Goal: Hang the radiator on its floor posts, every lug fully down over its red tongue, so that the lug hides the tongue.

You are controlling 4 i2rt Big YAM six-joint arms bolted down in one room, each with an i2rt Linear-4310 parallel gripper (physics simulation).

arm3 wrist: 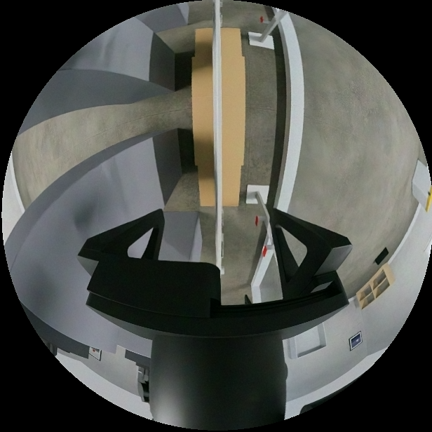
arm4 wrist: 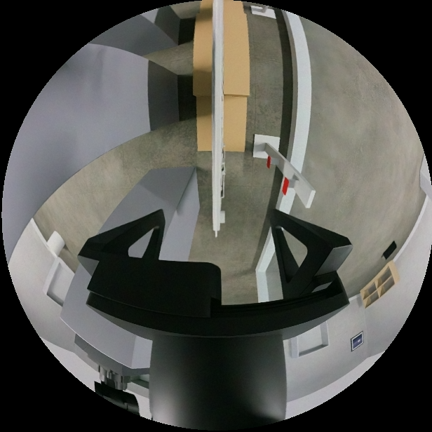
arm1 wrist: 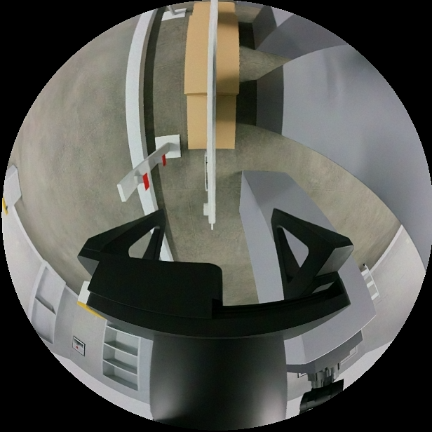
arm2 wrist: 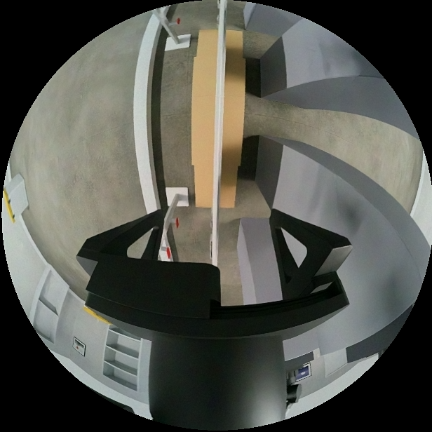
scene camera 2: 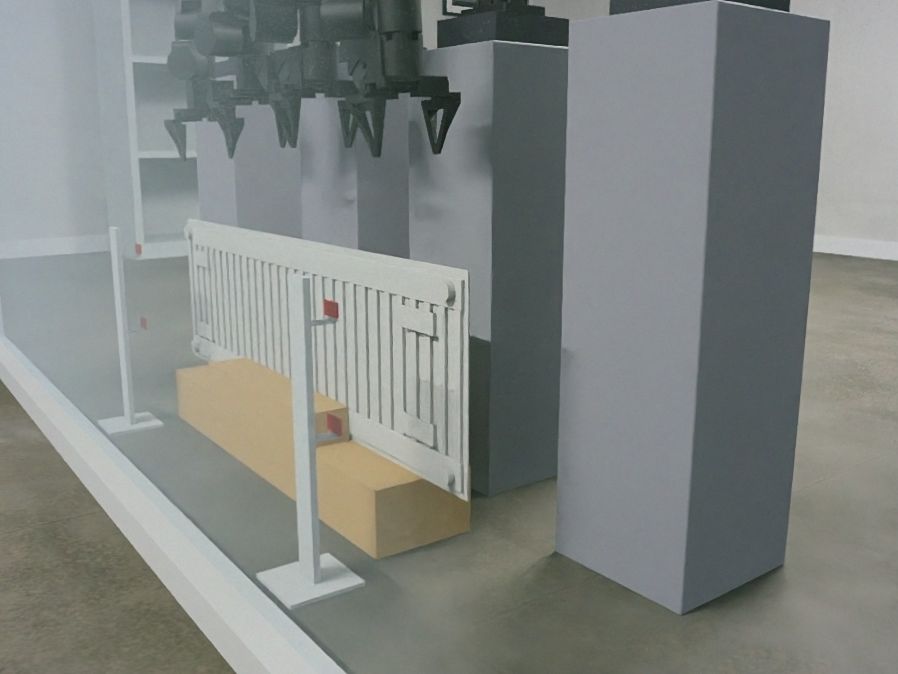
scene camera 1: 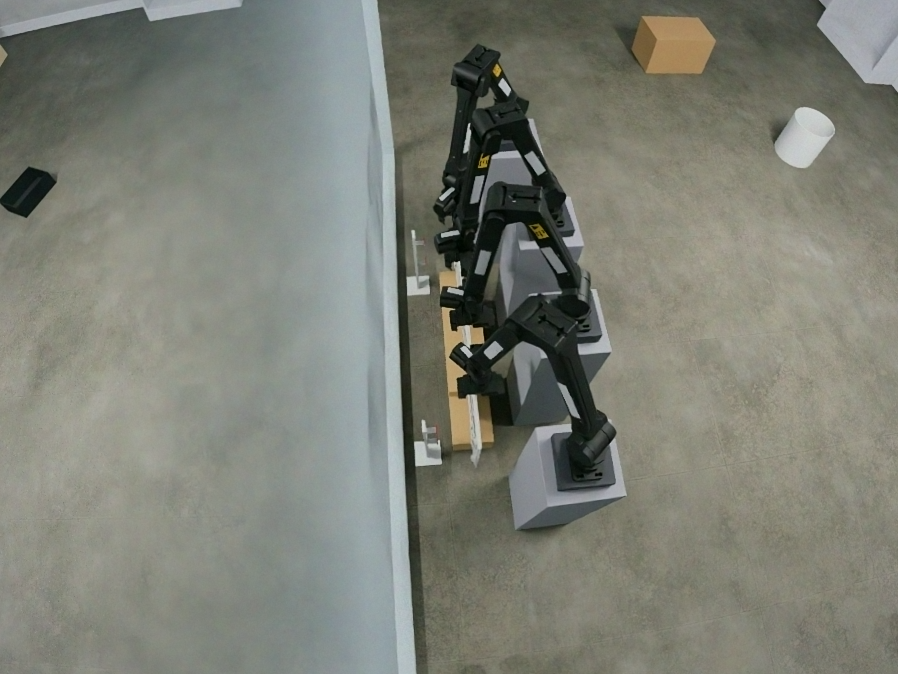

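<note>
The white radiator [arm1 wrist: 212,125] [arm2 wrist: 219,125] [arm3 wrist: 217,125] [arm4 wrist: 217,125] [scene camera 2: 377,266] stands upright on tan blocks, apart from the floor posts. In scene camera 2, a near white post [scene camera 2: 304,449] and a far white post [scene camera 2: 121,326] carry red tongues [scene camera 2: 330,309] [scene camera 2: 333,424] [scene camera 2: 143,322], all uncovered. Lug plates show on the radiator's post-facing side. The arm1 gripper [arm1 wrist: 218,211], arm2 gripper [arm2 wrist: 216,211], arm3 gripper [arm3 wrist: 218,211] and arm4 gripper [arm4 wrist: 217,211] are open and empty, above the radiator's top edge, with the edge running between their fingers.
Tan blocks [scene camera 1: 459,438] [scene camera 2: 420,515] lie under the radiator. A long pale wall [scene camera 1: 393,326] runs close behind the posts. Grey pedestals [scene camera 1: 533,464] [scene camera 2: 631,290] stand on the radiator's other side. A cardboard box [scene camera 1: 670,47] and a white cylinder [scene camera 1: 803,137] stand farther off.
</note>
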